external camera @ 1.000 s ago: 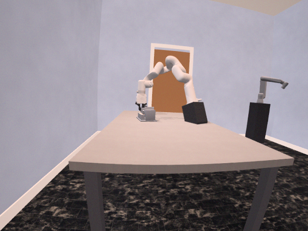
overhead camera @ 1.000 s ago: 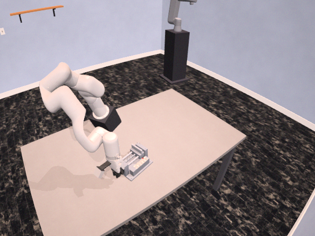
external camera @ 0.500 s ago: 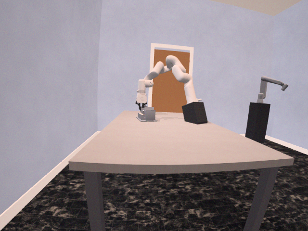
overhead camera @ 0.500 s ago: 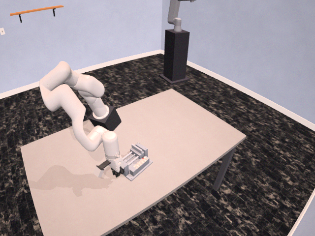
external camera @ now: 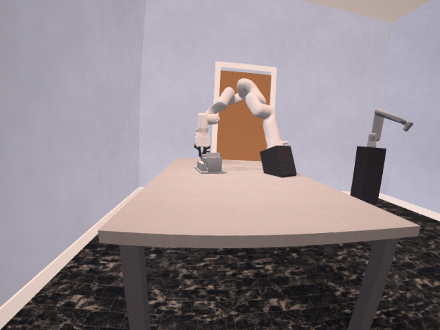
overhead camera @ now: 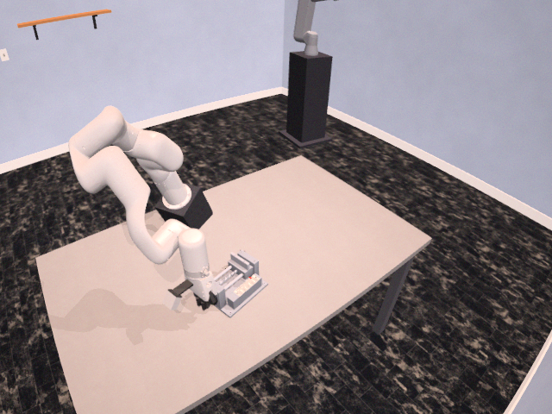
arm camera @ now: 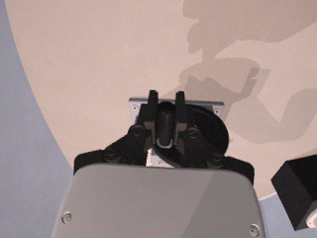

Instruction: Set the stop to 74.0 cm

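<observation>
Now: the black handwheel 20 mm to the left of my hand, 10 mm below it and 10 mm behind it. The rest, counted from my hand: handwheel knob 10 mm to the left; then sliding stop block 180 mm to the left, 80 mm behind.
</observation>
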